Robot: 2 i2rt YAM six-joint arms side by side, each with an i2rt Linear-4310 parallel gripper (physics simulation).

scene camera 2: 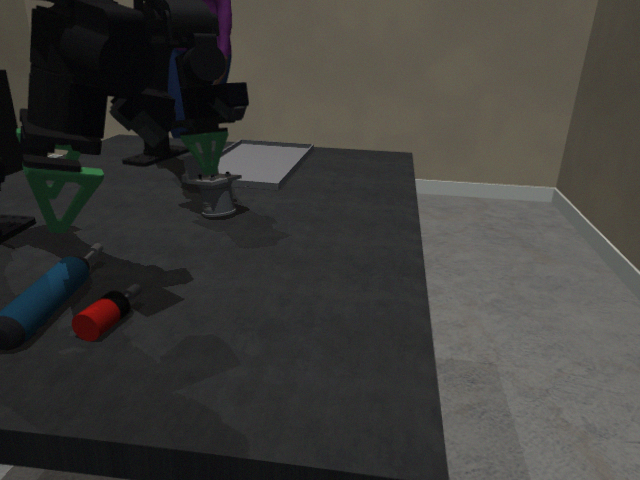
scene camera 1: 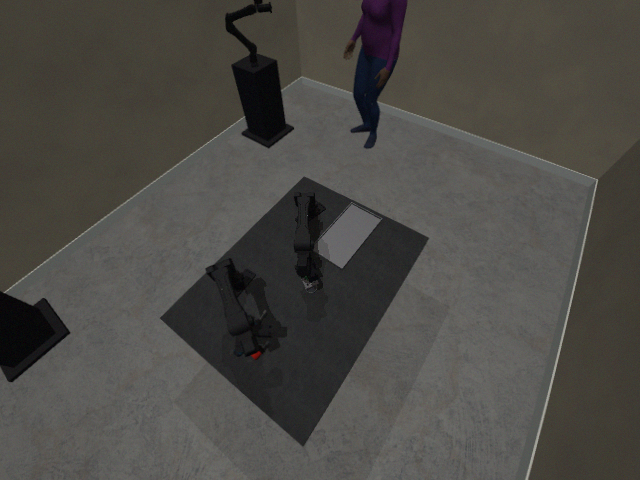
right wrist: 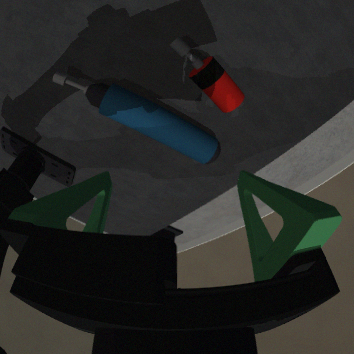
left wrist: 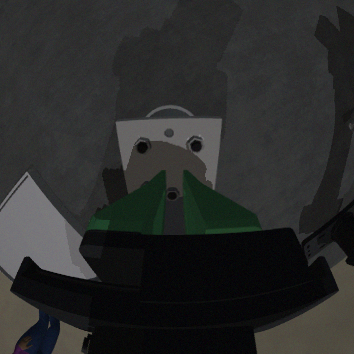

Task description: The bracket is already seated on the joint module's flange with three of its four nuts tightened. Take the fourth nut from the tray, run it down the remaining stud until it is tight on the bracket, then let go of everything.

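Pixels of known places: left gripper, fingertip midpoint: (scene camera 2: 210,174) (left wrist: 174,177); right gripper, fingertip midpoint: (scene camera 2: 53,214) (right wrist: 174,177); left arm's base, link origin: (scene camera 2: 158,157) (scene camera 1: 310,214); right arm's base, link origin: (scene camera 1: 239,286) (right wrist: 35,155) (left wrist: 338,222).
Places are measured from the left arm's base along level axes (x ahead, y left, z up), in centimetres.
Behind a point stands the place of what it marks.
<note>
The light grey bracket (left wrist: 212,131) {x 37.9, y -35.1, z 7.4 cm} (scene camera 2: 235,177) {x 40.4, y -30.7, z 7.3 cm} lies on the joint module (scene camera 2: 218,200) {x 38.6, y -34.1, z 3.6 cm}, which stands upright on the table. In the left wrist view a nut (left wrist: 142,146) {x 38.7, y -30.5, z 8.1 cm} and another nut (left wrist: 195,145) {x 37.6, y -33.7, z 8.1 cm} sit on its far part; the near row is partly hidden by the fingers. My left gripper (left wrist: 174,177) {x 35.7, y -31.6, z 7.6 cm} (scene camera 2: 208,173) {x 35.7, y -31.6, z 7.6 cm} is down at the bracket, its fingers nearly together around a small dark-centred nut (left wrist: 172,194) {x 34.2, y -31.0, z 7.2 cm}. A narrow gap shows beside this nut, so contact on both sides is unclear. My right gripper (right wrist: 174,177) {x 40.7, y -71.0, z 13.1 cm} is wide open and empty, above the table.
A blue-handled tool (scene camera 2: 46,294) {x 39.0, y -72.2, z 3.5 cm} (right wrist: 155,122) {x 37.7, y -70.0, z 3.8 cm} and a short red-handled tool (scene camera 2: 98,317) {x 47.0, y -73.1, z 2.8 cm} (right wrist: 225,92) {x 46.0, y -71.8, z 3.4 cm} lie below my right gripper. The shallow grey tray (scene camera 2: 253,184) {x 35.2, y -13.9, z 0.9 cm} (scene camera 1: 329,260) {x 32.3, y -14.3, z 1.4 cm} lies behind the module. A person (scene camera 1: 379,31) stands beyond the table.
</note>
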